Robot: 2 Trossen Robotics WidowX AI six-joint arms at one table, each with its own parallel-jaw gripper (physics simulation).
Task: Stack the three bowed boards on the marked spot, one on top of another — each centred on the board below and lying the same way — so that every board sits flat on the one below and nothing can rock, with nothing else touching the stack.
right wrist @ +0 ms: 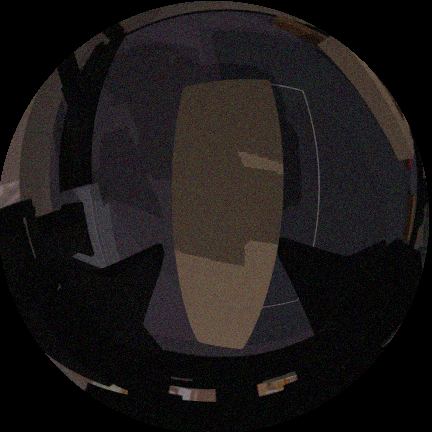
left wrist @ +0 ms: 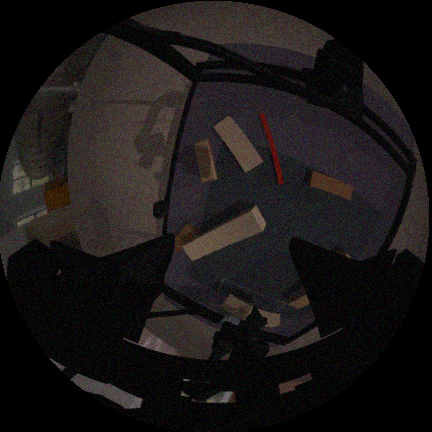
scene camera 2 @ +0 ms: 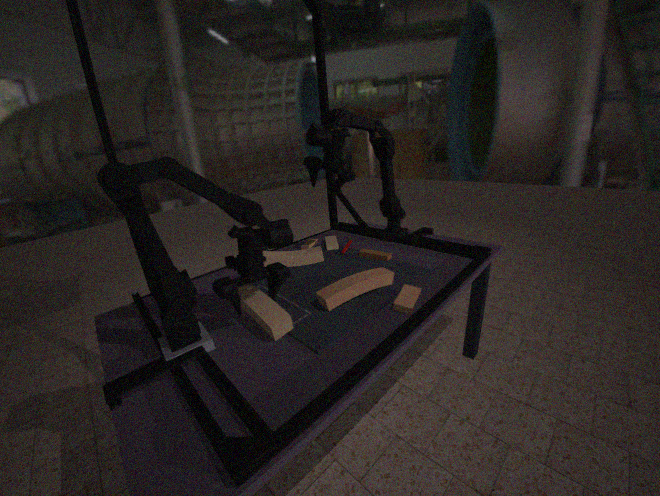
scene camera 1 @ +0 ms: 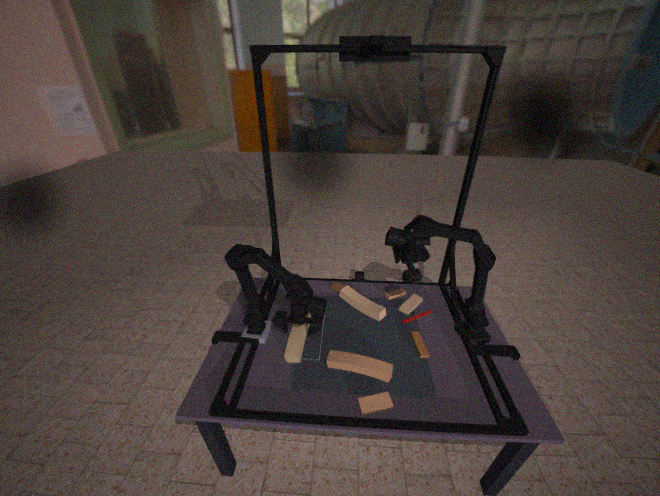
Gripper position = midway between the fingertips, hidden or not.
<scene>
My left gripper (scene camera 2: pixel 323 191) is open, holding nothing. My right gripper (scene camera 2: pixel 255 308) is open and holds nothing. Also in view: a brown board (scene camera 2: pixel 333 295).
The brown board also shows in scene camera 1 (scene camera 1: pixel 352 362). My left gripper shows as well in the left wrist view (left wrist: pixel 234 242) and in scene camera 1 (scene camera 1: pixel 400 272). My right gripper shows as well in the right wrist view (right wrist: pixel 220 247) and in the left wrist view (left wrist: pixel 248 311). The right wrist view misses the brown board, which is hidden by my right gripper.
</scene>
